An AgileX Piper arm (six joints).
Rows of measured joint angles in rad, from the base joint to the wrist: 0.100 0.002 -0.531 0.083 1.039 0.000; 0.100 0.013 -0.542 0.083 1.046 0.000; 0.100 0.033 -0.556 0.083 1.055 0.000; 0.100 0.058 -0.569 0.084 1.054 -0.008; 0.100 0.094 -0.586 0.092 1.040 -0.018; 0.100 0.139 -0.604 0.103 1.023 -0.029; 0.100 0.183 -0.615 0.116 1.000 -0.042; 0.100 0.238 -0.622 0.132 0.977 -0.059; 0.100 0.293 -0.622 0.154 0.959 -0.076; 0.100 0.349 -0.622 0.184 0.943 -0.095; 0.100 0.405 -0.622 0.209 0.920 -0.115; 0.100 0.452 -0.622 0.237 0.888 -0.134; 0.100 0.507 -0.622 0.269 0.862 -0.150; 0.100 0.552 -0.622 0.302 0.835 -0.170; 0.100 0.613 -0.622 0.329 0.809 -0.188; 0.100 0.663 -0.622 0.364 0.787 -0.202; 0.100 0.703 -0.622 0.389 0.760 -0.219; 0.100 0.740 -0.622 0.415 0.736 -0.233; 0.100 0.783 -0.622 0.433 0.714 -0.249; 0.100 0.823 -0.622 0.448 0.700 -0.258; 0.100 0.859 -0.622 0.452 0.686 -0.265
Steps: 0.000 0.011 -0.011 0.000 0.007 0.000; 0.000 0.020 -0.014 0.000 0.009 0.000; 0.000 0.025 -0.013 0.001 -0.001 -0.008; 0.000 0.036 -0.017 0.008 -0.014 -0.010; 0.000 0.045 -0.018 0.011 -0.017 -0.011; 0.000 0.044 -0.011 0.013 -0.023 -0.013; 0.000 0.055 -0.007 0.016 -0.023 -0.017; 0.000 0.055 0.000 0.022 -0.018 -0.017; 0.000 0.056 0.000 0.030 -0.016 -0.019; 0.000 0.056 0.000 0.025 -0.023 -0.020; 0.000 0.047 0.000 0.028 -0.032 -0.019; 0.000 0.055 0.000 0.032 -0.026 -0.016; 0.000 0.045 0.000 0.033 -0.027 -0.020; 0.000 0.061 0.000 0.027 -0.026 -0.018; 0.000 0.050 0.000 0.035 -0.022 -0.014; 0.000 0.040 0.000 0.025 -0.027 -0.017; 0.000 0.037 0.000 0.026 -0.024 -0.014; 0.000 0.043 0.000 0.018 -0.022 -0.016; 0.000 0.040 0.000 0.015 -0.014 -0.009; 0.000 0.036 0.000 0.004 -0.014 -0.007
